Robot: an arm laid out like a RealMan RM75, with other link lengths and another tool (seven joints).
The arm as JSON. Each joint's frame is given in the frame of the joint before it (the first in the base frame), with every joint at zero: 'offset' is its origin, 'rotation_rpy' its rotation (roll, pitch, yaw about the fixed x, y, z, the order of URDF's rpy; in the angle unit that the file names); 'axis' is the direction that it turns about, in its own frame. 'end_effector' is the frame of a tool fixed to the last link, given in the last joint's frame.
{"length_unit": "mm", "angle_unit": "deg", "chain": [
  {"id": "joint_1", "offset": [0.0, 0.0, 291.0], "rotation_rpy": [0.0, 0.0, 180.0], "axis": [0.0, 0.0, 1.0]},
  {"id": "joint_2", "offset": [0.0, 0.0, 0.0], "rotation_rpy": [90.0, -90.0, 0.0], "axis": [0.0, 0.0, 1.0]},
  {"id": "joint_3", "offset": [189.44, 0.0, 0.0], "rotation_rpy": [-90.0, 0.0, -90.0], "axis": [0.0, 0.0, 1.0]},
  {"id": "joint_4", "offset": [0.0, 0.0, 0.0], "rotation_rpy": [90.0, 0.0, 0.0], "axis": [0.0, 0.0, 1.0]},
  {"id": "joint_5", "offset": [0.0, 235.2, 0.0], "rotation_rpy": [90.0, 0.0, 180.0], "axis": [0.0, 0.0, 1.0]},
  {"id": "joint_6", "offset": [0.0, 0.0, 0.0], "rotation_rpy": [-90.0, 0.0, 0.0], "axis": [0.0, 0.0, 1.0]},
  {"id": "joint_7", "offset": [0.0, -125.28, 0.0], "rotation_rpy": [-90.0, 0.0, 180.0], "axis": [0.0, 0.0, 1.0]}
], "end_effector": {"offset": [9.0, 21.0, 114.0], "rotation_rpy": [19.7, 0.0, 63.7]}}
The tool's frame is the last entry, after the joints.
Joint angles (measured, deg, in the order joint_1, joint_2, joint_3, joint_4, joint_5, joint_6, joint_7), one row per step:
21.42 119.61 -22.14 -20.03 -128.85 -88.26 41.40
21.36 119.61 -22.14 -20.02 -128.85 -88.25 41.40
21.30 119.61 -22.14 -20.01 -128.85 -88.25 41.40
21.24 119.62 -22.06 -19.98 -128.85 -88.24 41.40
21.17 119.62 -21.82 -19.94 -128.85 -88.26 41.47
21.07 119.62 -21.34 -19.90 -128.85 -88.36 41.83
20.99 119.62 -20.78 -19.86 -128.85 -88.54 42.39
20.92 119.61 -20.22 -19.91 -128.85 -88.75 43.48
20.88 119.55 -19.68 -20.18 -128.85 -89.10 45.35
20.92 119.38 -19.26 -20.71 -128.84 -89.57 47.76
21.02 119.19 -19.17 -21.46 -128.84 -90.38 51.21
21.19 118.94 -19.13 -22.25 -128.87 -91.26 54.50
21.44 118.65 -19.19 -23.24 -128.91 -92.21 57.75
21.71 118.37 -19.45 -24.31 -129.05 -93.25 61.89
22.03 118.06 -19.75 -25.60 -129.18 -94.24 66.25
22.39 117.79 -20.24 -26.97 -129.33 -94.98 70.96
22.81 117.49 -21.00 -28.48 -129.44 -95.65 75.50
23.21 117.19 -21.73 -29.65 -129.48 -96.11 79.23
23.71 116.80 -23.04 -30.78 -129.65 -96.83 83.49
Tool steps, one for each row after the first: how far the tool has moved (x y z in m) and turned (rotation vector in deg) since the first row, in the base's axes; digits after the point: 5 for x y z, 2 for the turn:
0.00032 -0.00029 -0.00004 0.00 0.00 -0.07
0.00060 -0.00059 -0.00008 -0.01 0.01 -0.13
0.00088 -0.00077 -0.00005 0.04 0.06 -0.25
0.00126 -0.00068 0.00043 0.18 0.21 -0.50
0.00177 -0.00029 0.00155 0.39 0.62 -1.10
0.00202 0.00023 0.00289 0.56 1.20 -1.84
0.00255 0.00103 0.00458 0.57 1.94 -2.96
0.00342 0.00234 0.00730 0.36 2.89 -4.54
0.00465 0.00442 0.01134 -0.02 3.82 -6.28
0.00498 0.00593 0.01541 -1.07 5.12 -8.41
0.00495 0.00753 0.01980 -2.14 6.28 -10.26
0.00469 0.00959 0.02488 -3.21 7.21 -11.85
0.00429 0.01087 0.02921 -4.88 8.34 -14.01
0.00428 0.01287 0.03434 -6.51 9.26 -16.28
0.00476 0.01512 0.03877 -8.28 9.99 -18.87
0.00501 0.01771 0.04328 -10.00 10.31 -21.20
0.00504 0.02013 0.04689 -11.38 10.47 -23.11
0.00390 0.02092 0.04896 -13.61 10.44 -25.12

